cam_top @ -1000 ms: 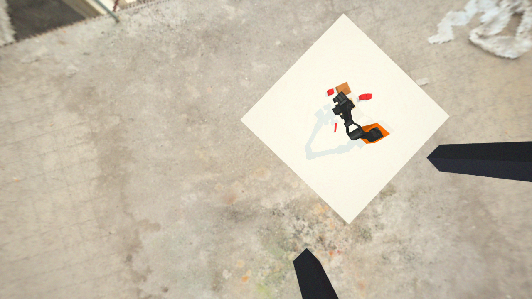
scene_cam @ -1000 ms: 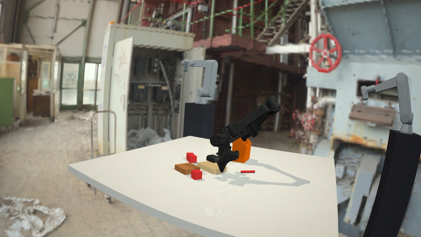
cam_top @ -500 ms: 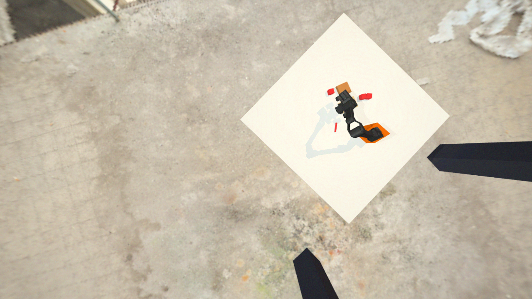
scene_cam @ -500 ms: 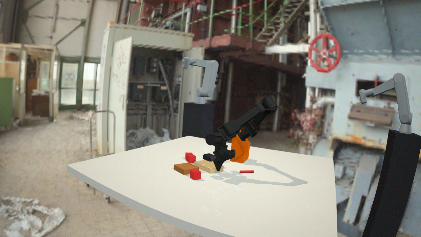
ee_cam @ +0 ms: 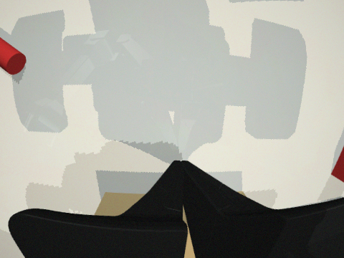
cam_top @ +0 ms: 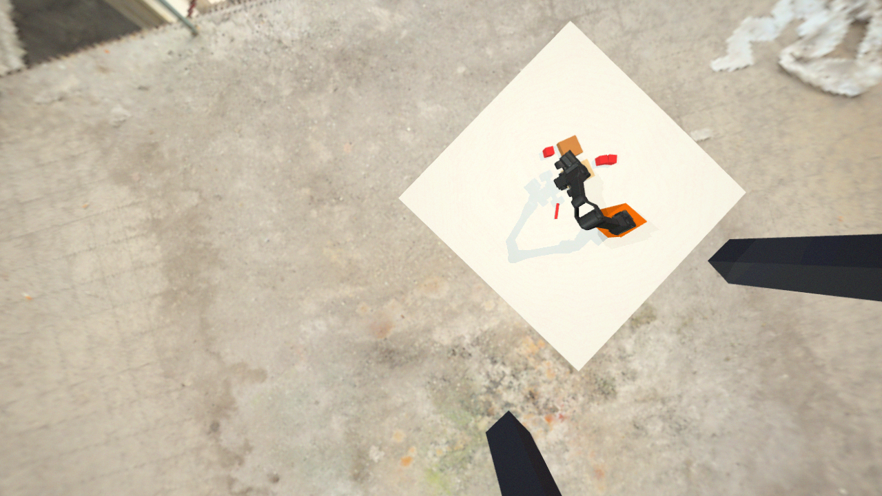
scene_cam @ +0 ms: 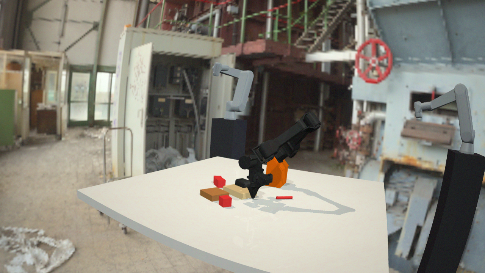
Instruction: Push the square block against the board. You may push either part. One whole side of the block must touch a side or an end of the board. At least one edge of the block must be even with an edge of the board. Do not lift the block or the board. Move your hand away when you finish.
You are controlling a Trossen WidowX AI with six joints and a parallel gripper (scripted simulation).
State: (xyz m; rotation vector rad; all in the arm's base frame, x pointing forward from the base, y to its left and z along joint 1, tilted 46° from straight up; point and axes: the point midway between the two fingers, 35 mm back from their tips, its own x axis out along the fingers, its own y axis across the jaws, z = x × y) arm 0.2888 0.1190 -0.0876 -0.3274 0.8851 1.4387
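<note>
My gripper tip is 9 cm to the left of the tan board, 3 cm past it and 1 cm below it. The rest, counted from my gripper tip: brown square block (15 cm to the right, 9 cm ahead, 1 cm above); thin red stick (12 cm to the left, 10 cm behind).
</note>
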